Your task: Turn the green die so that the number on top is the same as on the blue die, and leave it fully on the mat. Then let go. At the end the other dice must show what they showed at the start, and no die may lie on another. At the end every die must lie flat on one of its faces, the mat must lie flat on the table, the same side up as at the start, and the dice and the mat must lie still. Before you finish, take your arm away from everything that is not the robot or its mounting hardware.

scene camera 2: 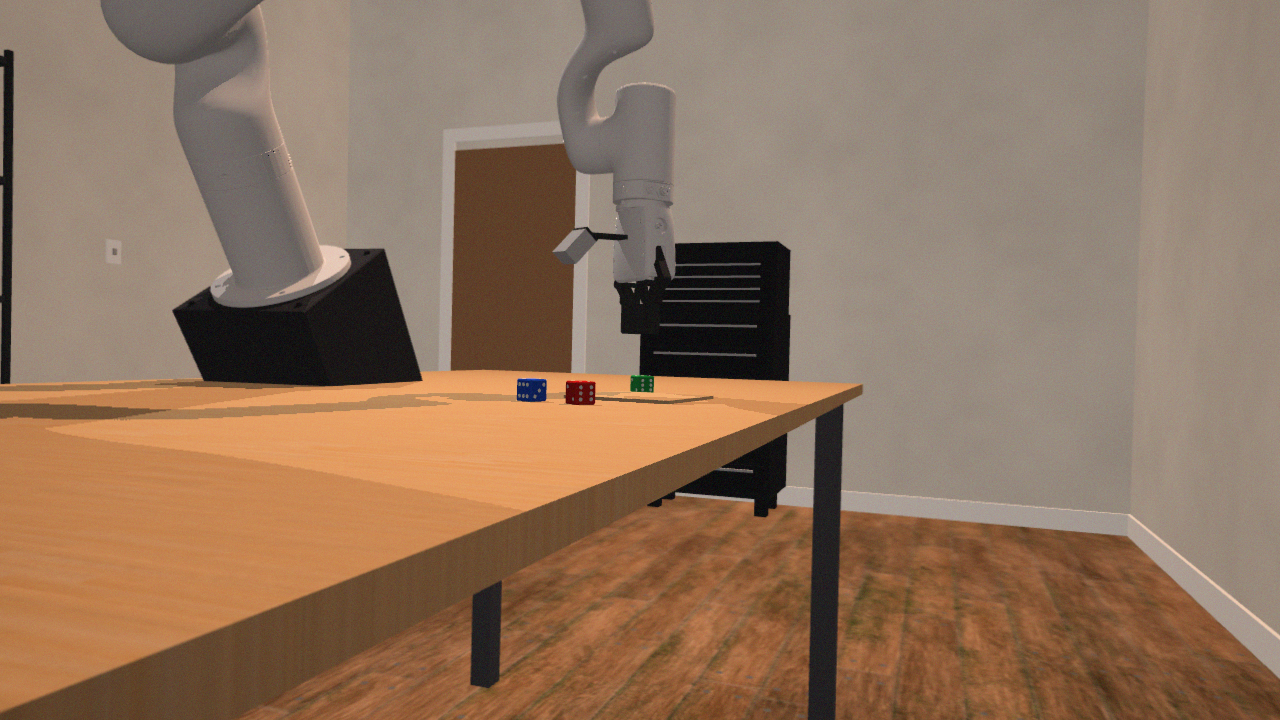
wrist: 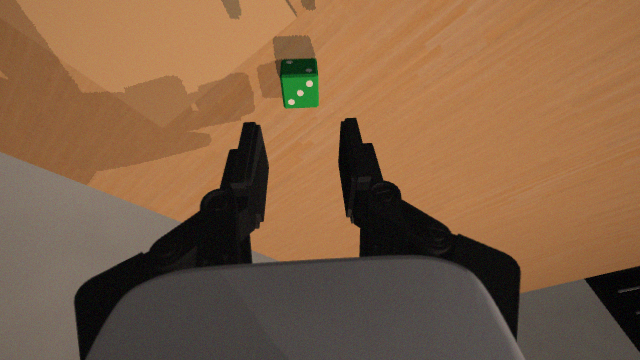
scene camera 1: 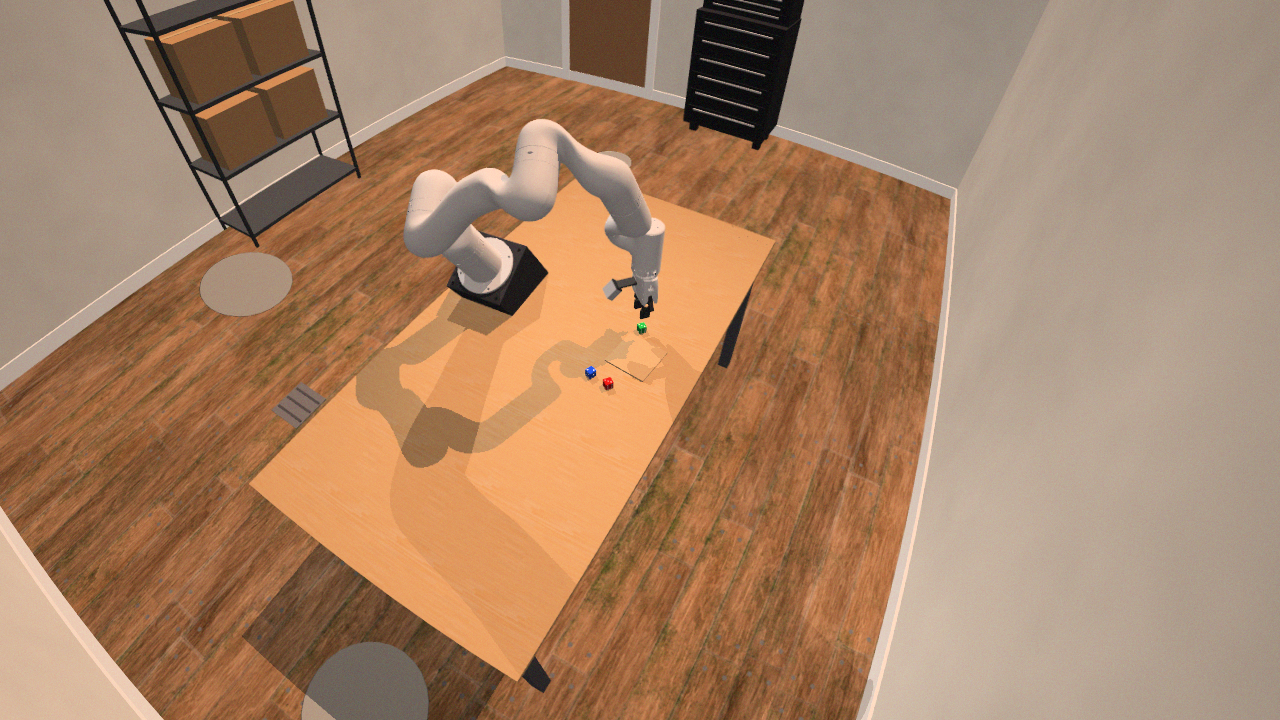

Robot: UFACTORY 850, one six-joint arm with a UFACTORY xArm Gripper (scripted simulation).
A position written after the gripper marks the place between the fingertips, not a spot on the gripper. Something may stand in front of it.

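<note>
Scene camera 1: gripper (scene camera 1: 641, 312), mat (scene camera 1: 635, 356). Scene camera 2: mat (scene camera 2: 624, 396), gripper (scene camera 2: 639, 333). Wrist view: green die (wrist: 299, 77), gripper (wrist: 302, 142), mat (wrist: 159, 65).
</note>
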